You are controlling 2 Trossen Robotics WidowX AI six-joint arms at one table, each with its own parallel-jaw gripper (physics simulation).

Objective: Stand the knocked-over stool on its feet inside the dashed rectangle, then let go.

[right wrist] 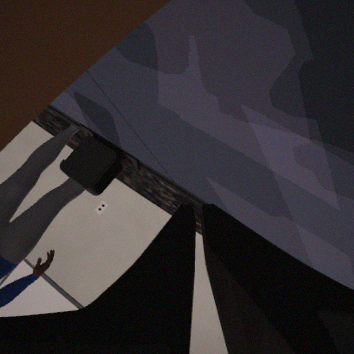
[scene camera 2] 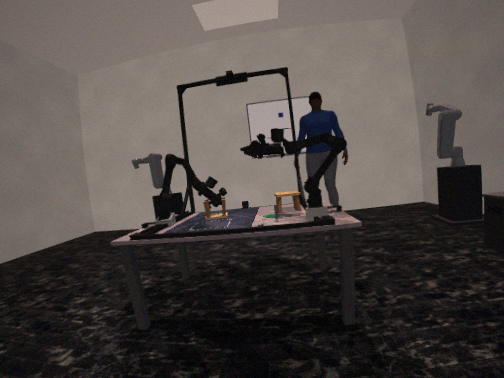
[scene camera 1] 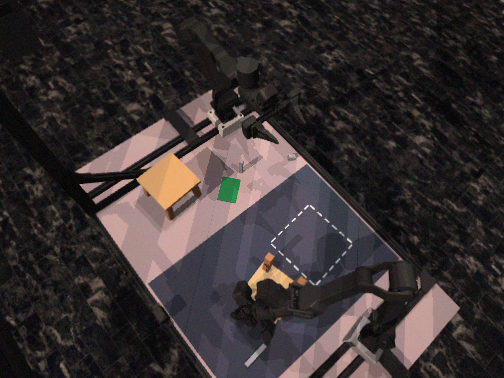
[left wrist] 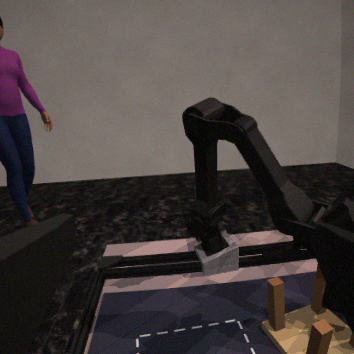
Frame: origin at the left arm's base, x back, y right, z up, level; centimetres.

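Seen in the pictures: left gripper, fingertip midpoint: [scene camera 2: 242, 151] [scene camera 1: 291, 133] [left wrist: 197, 231]; right gripper, fingertip midpoint: [right wrist: 196, 215] [scene camera 1: 231, 315]; left arm's base, link origin: [scene camera 2: 315, 207] [scene camera 1: 225, 114]; right arm's base, link origin: [scene camera 2: 164, 216] [scene camera 1: 370, 338] [left wrist: 214, 244].
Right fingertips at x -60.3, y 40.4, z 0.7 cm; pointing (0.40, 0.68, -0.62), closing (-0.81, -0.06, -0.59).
Offsets run from my right fingertips to a thing's top centre. "spot": to the spot under its first point.
The stool {dy -14.6, dx -0.8, dz +5.8 cm} [scene camera 1: 273, 278] [scene camera 2: 215, 214] [left wrist: 302, 326] lies upside down on the dark mat. Its tan seat is flat on the mat and its brown legs point up, just outside the near corner of the dashed rectangle [scene camera 1: 289, 223] [left wrist: 186, 329]. My right gripper [scene camera 1: 241, 313] [scene camera 2: 220, 194] [right wrist: 196, 215] is low beside the stool. Its fingers are shut with nothing between them, and a brown leg fills the top left corner of the right wrist view. My left gripper [scene camera 1: 289, 131] [scene camera 2: 245, 150] is open and empty, high above the far end of the table.
A second stool {dy -7.6, dx +45.9, dz +4.8 cm} [scene camera 1: 168, 180] [scene camera 2: 287, 196] stands upright on the pale part of the table, next to a green patch {spot: dy -24.9, dx +35.8, dz -6.4 cm} [scene camera 1: 229, 189]. Small grey blocks {dy -32.5, dx +39.5, dz +1.2 cm} [scene camera 1: 241, 166] {dy -51.5, dx +33.0, dz -4.5 cm} [scene camera 1: 292, 156] and a grey bar {dy +0.5, dx -13.2, dz -4.7 cm} [scene camera 1: 255, 355] lie about. People [scene camera 2: 319, 150] [left wrist: 14, 123] stand beyond the table.
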